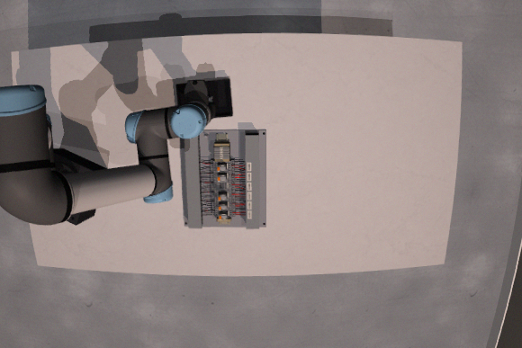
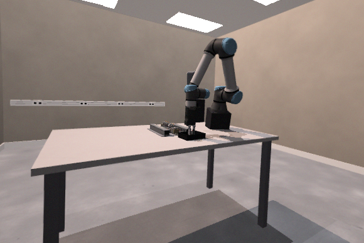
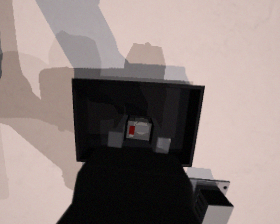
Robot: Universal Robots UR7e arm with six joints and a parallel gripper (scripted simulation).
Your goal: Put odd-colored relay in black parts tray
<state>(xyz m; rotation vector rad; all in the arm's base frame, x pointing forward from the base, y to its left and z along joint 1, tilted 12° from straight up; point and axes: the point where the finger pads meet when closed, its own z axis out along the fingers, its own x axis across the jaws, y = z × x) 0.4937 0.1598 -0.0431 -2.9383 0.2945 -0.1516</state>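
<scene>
My hand is 2 cm above the black parts tray. The rest, counted from my hand: relay panel 26 cm to the right, 2 cm below.
</scene>
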